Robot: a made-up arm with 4 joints.
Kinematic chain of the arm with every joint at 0, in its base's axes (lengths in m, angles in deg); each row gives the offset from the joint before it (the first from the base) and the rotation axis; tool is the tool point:
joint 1: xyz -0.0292 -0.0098 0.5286 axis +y
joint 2: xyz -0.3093 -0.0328 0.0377 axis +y
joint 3: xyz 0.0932 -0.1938 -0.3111 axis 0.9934 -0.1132 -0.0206
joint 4: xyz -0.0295 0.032 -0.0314 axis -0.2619 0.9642 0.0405
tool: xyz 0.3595 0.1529 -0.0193
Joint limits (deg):
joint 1: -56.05..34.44
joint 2: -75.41..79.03
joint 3: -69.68..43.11
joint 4: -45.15..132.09
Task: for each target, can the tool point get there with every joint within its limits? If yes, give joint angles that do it. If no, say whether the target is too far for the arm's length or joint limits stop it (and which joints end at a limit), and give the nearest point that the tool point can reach.
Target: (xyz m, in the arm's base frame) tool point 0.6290 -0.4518 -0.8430
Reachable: no: too far | nearest point 0.2127 -0.3158 -0.2944 | short by 0.702 m
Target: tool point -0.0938 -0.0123 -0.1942
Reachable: yes | joints -27.48 35.57 12.33 43.54
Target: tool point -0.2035 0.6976 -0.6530
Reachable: no: too far | nearest point -0.2157 0.1216 -0.2643 | short by 0.695 m
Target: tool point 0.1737 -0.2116 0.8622
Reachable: yes | joints -38.01 -63.42 -48.70 10.60
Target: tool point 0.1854 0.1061 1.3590
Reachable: no: joint limits stop it (at a limit: joint 2) | nearest point 0.0728 -0.0708 0.9234 | short by 0.483 m
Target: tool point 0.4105 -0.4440 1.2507
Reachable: no: joint limits stop it (at a limit: joint 2) | nearest point 0.1917 -0.3376 0.8913 | short by 0.434 m
